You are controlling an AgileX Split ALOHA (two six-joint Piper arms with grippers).
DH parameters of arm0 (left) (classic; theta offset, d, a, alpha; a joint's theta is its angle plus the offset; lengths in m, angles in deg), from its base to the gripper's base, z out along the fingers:
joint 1: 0 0.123 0 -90
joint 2: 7.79 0 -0.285 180
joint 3: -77.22 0 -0.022 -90
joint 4: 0 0.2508 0 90
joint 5: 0 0 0.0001 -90
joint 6: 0 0.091 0 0
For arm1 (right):
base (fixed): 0 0 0 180
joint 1: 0 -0.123 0 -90
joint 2: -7.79 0 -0.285 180
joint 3: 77.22 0 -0.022 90
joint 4: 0 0.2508 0 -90
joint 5: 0 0 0.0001 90
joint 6: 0 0.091 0 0
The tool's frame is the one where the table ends.
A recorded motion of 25 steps. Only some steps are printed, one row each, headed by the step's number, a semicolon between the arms.
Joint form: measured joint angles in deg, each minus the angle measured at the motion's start. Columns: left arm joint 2, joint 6, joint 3, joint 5, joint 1, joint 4; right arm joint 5, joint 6, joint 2, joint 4, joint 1, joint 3.
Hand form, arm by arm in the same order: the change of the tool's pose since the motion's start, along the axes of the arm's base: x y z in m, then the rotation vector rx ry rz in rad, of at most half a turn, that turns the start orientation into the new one. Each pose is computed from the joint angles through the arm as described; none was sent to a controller.
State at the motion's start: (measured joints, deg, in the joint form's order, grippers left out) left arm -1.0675 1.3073 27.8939 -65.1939 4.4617 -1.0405; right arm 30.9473 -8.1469 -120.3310 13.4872 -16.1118 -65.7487
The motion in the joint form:
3: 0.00 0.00 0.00 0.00 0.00 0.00; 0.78 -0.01 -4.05 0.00 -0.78 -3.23
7: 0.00 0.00 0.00 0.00 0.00 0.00; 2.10 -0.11 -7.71 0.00 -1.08 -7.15
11: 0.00 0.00 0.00 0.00 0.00 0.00; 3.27 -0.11 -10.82 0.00 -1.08 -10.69
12: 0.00 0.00 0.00 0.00 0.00 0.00; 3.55 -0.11 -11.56 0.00 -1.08 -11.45
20: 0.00 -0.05 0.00 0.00 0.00 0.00; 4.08 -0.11 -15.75 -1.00 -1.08 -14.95
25: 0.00 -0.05 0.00 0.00 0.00 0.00; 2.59 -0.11 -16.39 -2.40 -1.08 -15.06
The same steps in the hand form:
3: 0.0000 0.0000 0.0000 0.0000 0.0000 0.0000; 0.0083 0.0081 -0.0159 -0.0055 0.0271 0.0158
7: 0.0000 0.0000 0.0000 0.0000 0.0000 0.0000; 0.0192 0.0140 -0.0279 -0.0070 0.0451 0.0262
11: 0.0000 0.0000 0.0000 0.0000 0.0000 0.0000; 0.0293 0.0175 -0.0381 -0.0070 0.0579 0.0293
12: 0.0000 0.0000 0.0000 0.0000 0.0000 0.0000; 0.0313 0.0182 -0.0408 -0.0075 0.0624 0.0301
20: 0.0000 0.0000 0.0000 -0.0007 0.0000 0.0005; 0.0398 0.0200 -0.0596 -0.0231 0.0799 0.0444
25: 0.0000 0.0000 0.0000 -0.0007 0.0000 0.0005; 0.0417 0.0189 -0.0639 -0.0381 0.0587 0.0591

